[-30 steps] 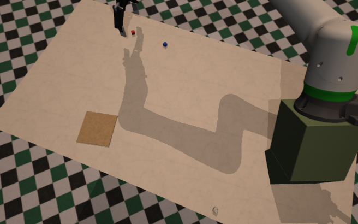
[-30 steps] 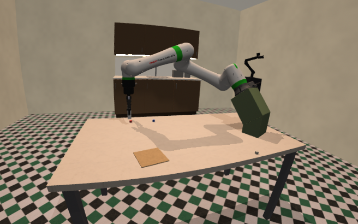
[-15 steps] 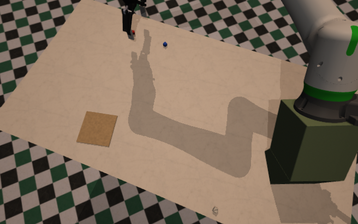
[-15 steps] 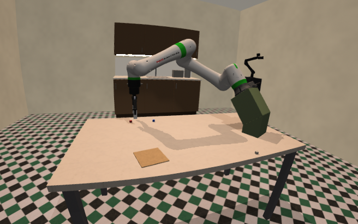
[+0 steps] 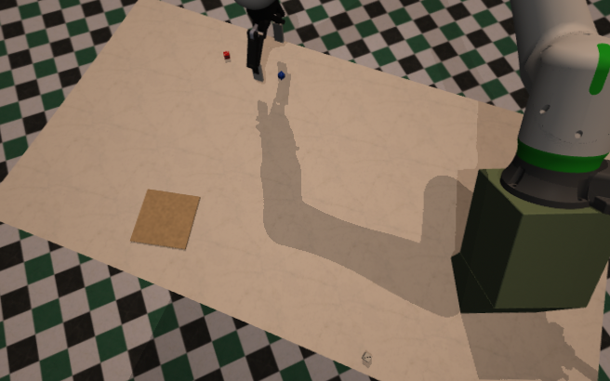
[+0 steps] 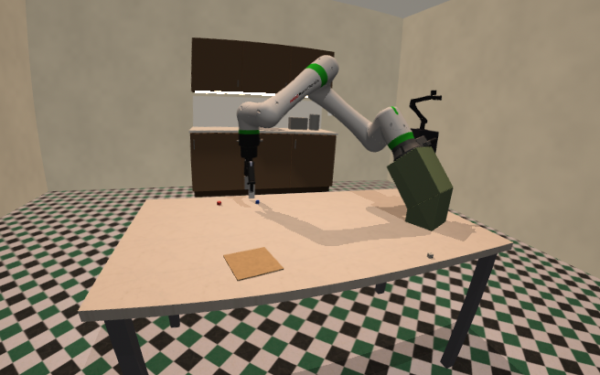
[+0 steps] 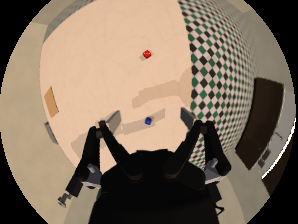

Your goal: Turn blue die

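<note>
Now: the blue die 4 cm behind my hand, 1 cm to the left of it and 5 cm below it. Also, from my hand: red die 14 cm ahead, 1 cm to the left, 5 cm below; then brown mat 2 cm ahead, 52 cm to the left, 6 cm below; then white die 56 cm behind, 60 cm to the left, 5 cm below.
</note>
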